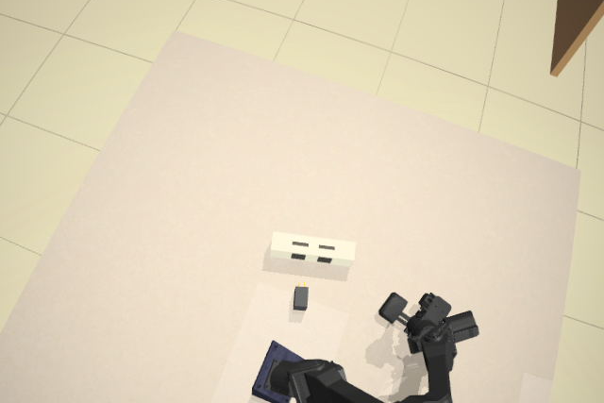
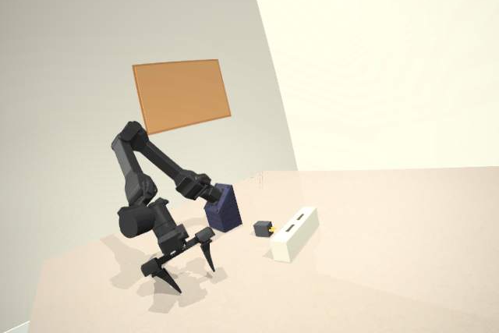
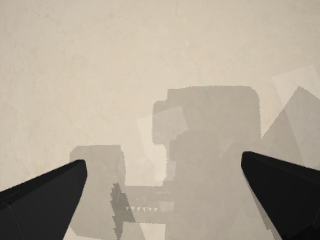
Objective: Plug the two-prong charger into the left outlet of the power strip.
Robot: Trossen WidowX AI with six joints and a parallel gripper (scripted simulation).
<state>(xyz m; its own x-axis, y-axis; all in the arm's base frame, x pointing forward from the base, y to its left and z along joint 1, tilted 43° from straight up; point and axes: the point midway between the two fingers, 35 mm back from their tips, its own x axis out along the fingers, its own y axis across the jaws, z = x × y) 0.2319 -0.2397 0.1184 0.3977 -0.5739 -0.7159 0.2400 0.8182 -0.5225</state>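
The two-prong charger lies 27 cm to the left of my gripper tip and 3 cm behind it.
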